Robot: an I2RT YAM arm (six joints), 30 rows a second.
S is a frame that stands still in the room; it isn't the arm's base.
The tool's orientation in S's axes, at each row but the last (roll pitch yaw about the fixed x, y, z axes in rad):
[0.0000 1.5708 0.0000]
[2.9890 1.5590 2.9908]
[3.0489 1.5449 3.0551]
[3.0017 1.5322 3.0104]
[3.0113 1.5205 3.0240]
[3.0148 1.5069 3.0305]
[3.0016 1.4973 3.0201]
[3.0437 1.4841 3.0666]
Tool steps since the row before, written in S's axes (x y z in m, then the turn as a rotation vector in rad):
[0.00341 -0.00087 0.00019 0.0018 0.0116 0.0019]
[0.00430 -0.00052 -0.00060 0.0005 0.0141 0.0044]
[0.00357 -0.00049 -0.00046 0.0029 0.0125 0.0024]
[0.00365 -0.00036 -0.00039 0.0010 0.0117 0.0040]
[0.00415 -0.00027 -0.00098 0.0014 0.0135 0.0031]
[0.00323 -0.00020 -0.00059 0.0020 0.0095 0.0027]
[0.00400 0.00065 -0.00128 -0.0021 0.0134 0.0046]
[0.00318 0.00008 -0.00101 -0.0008 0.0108 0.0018]
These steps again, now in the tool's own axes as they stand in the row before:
[-0.00019 -0.00087 0.00341 -0.0019 0.0116 0.0018]
[0.00055 -0.00053 0.00431 -0.0044 0.0141 0.0005]
[0.00037 -0.00051 0.00358 -0.0024 0.0125 0.0029]
[0.00025 -0.00039 0.00366 -0.0040 0.0117 0.0009]
[0.00077 -0.00033 0.00419 -0.0031 0.0135 0.0014]
[0.00038 -0.00025 0.00326 -0.0028 0.0095 0.0020]
[0.00099 0.00056 0.00409 -0.0043 0.0135 -0.0022]
[0.00073 0.00000 0.00326 -0.0017 0.0108 -0.0007]

